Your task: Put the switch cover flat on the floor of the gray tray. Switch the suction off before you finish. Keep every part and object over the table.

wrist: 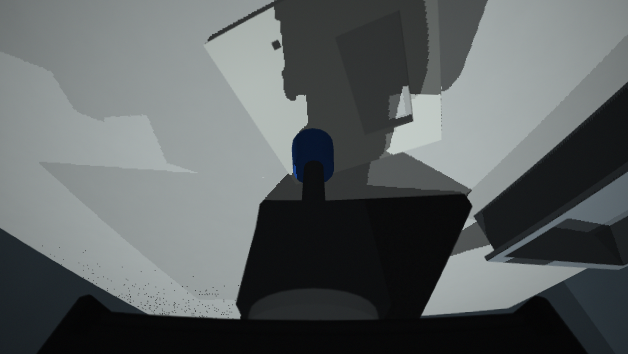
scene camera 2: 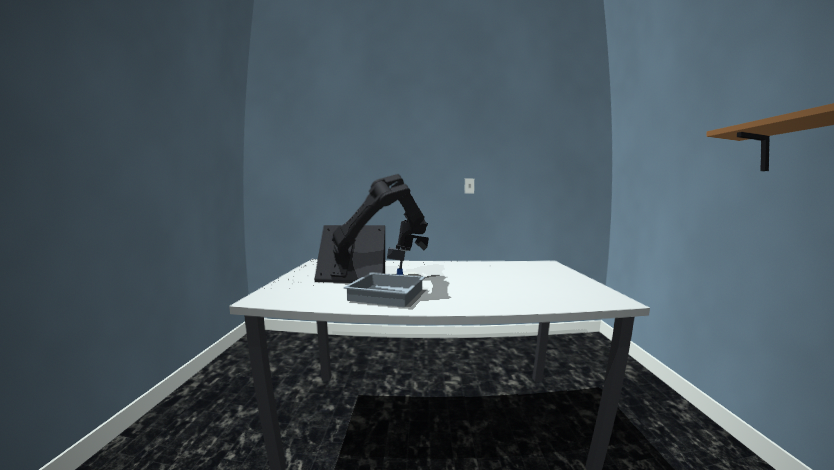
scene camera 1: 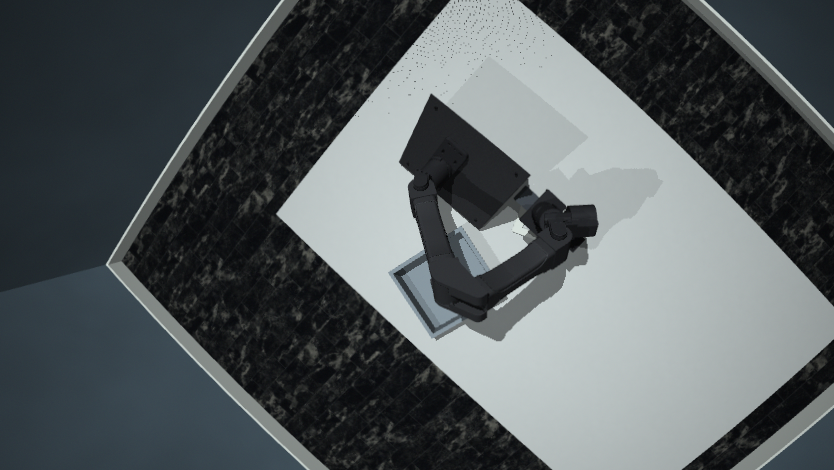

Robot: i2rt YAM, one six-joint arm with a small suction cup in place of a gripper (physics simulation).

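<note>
The white switch cover (wrist: 247,70) lies flat on the table (scene camera 1: 671,262) (scene camera 2: 525,291), partly in the arm's shadow, with its rectangular opening and one screw hole showing. In scene camera 1 a pale sliver of the cover (scene camera 1: 518,228) shows beside the wrist. My blue suction cup (wrist: 312,145) (scene camera 2: 399,271) is down on the cover near one end, over the second screw hole, and its shadow meets it. Any small gap under the cover cannot be made out. The gray tray (scene camera 1: 420,283) (scene camera 2: 376,296) (wrist: 555,165) stands beside the cover; the arm hides part of it in scene camera 1.
The black base plate (scene camera 1: 428,128) (scene camera 2: 373,242) stands tilted behind the tray, close to the cover. The tray's raised walls lie between the cover and the tray floor. The tray stands near a table edge. A wooden shelf (scene camera 2: 776,123) is on the right wall.
</note>
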